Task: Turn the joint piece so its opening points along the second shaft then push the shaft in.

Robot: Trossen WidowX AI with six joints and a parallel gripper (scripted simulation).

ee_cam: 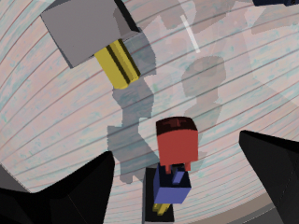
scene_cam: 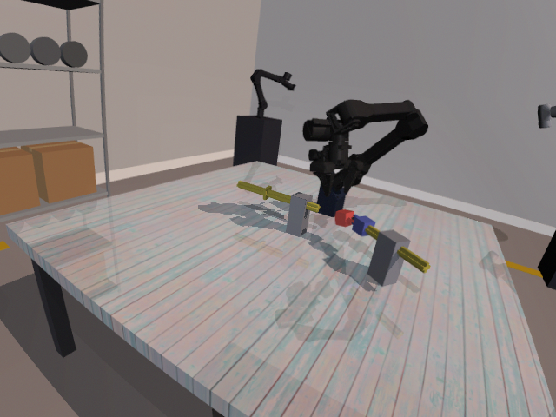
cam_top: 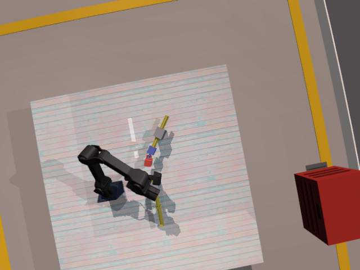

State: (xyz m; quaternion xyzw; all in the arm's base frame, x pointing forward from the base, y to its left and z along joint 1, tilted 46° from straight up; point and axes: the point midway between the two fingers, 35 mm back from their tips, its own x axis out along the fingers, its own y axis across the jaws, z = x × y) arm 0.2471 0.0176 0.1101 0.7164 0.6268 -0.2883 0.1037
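Right now the red joint piece is 60 mm below my gripper tip, 40 mm to the left of it and 10 mm ahead of it.
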